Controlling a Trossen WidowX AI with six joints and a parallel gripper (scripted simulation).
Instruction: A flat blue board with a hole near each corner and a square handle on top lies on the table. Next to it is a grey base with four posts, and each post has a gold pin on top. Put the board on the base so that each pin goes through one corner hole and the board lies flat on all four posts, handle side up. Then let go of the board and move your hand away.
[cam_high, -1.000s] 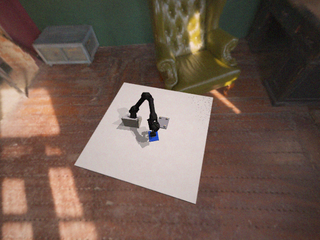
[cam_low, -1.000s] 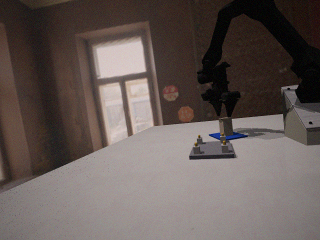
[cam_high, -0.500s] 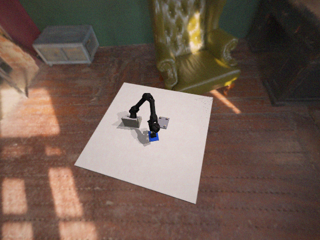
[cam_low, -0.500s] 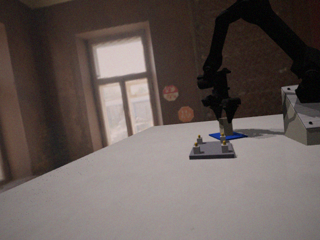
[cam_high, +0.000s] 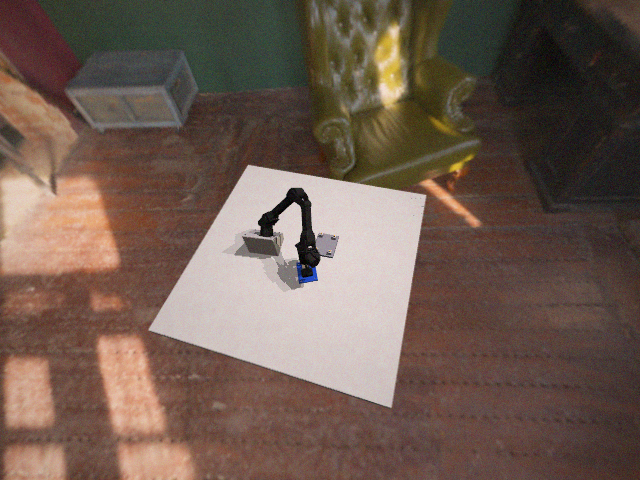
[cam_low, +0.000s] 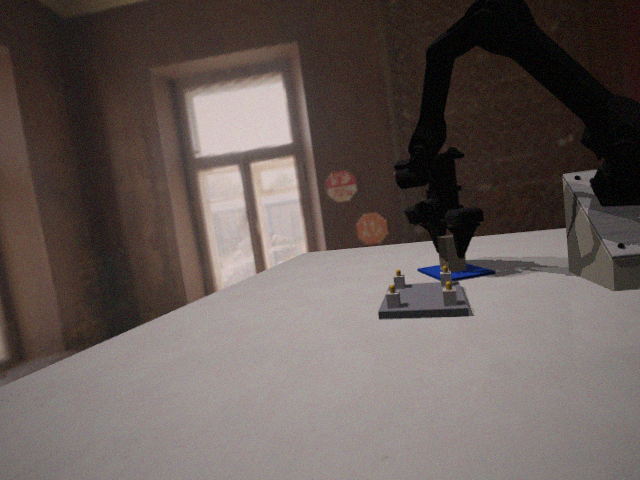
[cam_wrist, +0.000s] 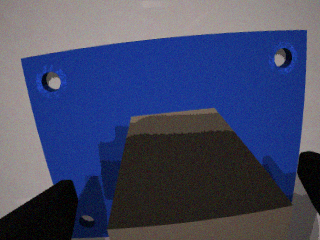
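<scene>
My gripper tip is now 20 mm above the flat blue board. From my gripper tip the other things lie so: grey base: 60 mm ahead, 200 mm to the left, 30 mm below.
</scene>
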